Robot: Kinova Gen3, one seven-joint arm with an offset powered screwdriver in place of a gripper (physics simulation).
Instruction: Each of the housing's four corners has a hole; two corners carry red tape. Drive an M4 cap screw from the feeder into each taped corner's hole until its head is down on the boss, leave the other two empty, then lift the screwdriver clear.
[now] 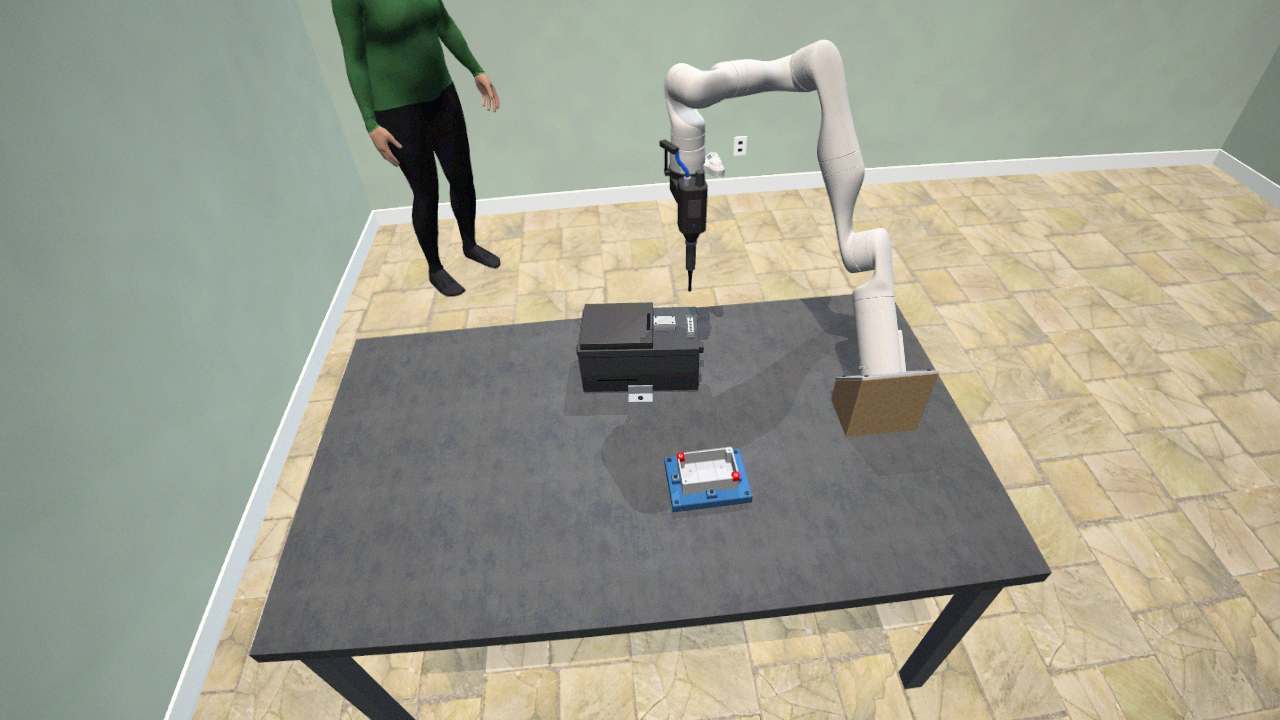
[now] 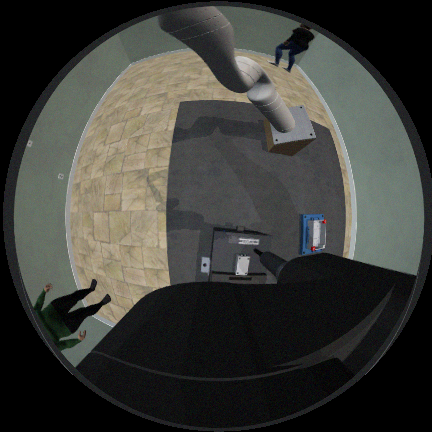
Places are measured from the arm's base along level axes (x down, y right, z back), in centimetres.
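Where they show: hand at its tool point: (image 1: 689,291) (image 2: 254,249); arm's base at its link origin: (image 1: 881,373) (image 2: 283,123).
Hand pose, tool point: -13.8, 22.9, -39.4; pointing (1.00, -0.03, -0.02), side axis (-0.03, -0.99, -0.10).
Each offset is from my tool point to the centre of the thing, as dx, dy, dz. "*": to the spot under its first point. Level surfaces: height alone.
The screwdriver (image 1: 689,288) (image 2: 256,251) points down, with its bit tip in the air above the right end of the black screw feeder @(+16.7, +2.3, -12.1) (image 1: 640,371) (image 2: 222,248). Whether a screw sits on the tip is too small to tell. A pale slotted strip @(+9.3, -1.0, +0.0) (image 1: 690,324) (image 2: 249,241) lies on the feeder's top, below the tip. The white open housing @(+21.0, -34.8, -4.7) (image 1: 707,487) (image 2: 316,233) sits in a blue fixture @(+23.5, -34.8, -4.7) (image 1: 713,503) (image 2: 304,235). Red tape marks its back left corner @(* +19.1, -31.3, -9.5) (image 1: 681,456) (image 2: 313,248) and front right corner @(* +19.0, -38.7, +0.2) (image 1: 735,475) (image 2: 324,221). Screw heads there cannot be made out.
The arm's base stands on a brown block (image 1: 890,404) (image 2: 290,147) at the table's right. The feeder stands behind the fixture, near the back edge of the dark table @(dx +25.4) (image 1: 465,537) (image 2: 210,175). A person (image 1: 402,53) (image 2: 65,320) stands beyond the table.
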